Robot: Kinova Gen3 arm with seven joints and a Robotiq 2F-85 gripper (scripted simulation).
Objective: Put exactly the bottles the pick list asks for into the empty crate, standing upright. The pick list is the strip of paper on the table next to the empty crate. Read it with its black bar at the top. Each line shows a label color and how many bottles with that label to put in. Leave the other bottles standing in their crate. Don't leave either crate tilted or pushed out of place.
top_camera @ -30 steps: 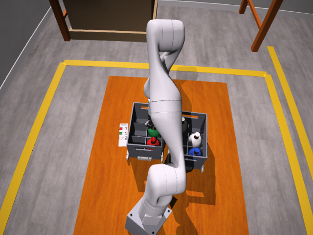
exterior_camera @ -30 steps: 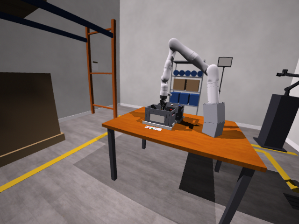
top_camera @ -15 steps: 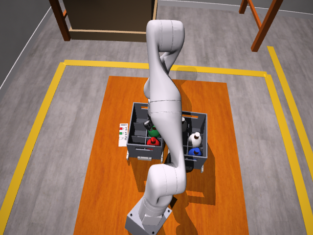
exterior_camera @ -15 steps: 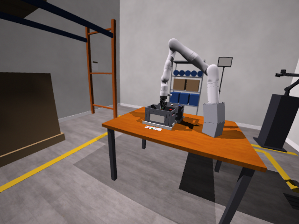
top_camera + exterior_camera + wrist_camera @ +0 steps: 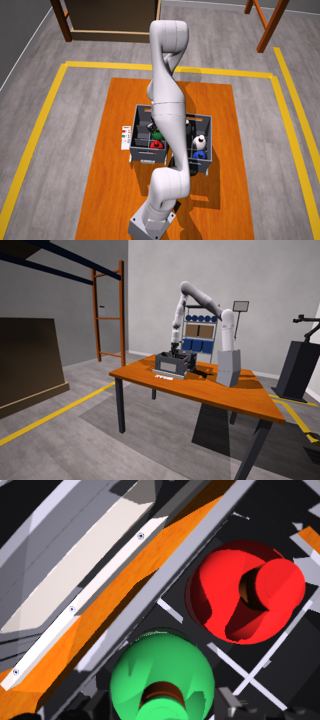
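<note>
Right now my hand is 70 mm above the green bottle. The rest, counted from my hand: pick list: 190 mm to the left, 150 mm below, 20 mm ahead; blue bottle: 230 mm to the right, 140 mm behind, 70 mm below; red bottle: 90 mm behind, 70 mm below.
</note>
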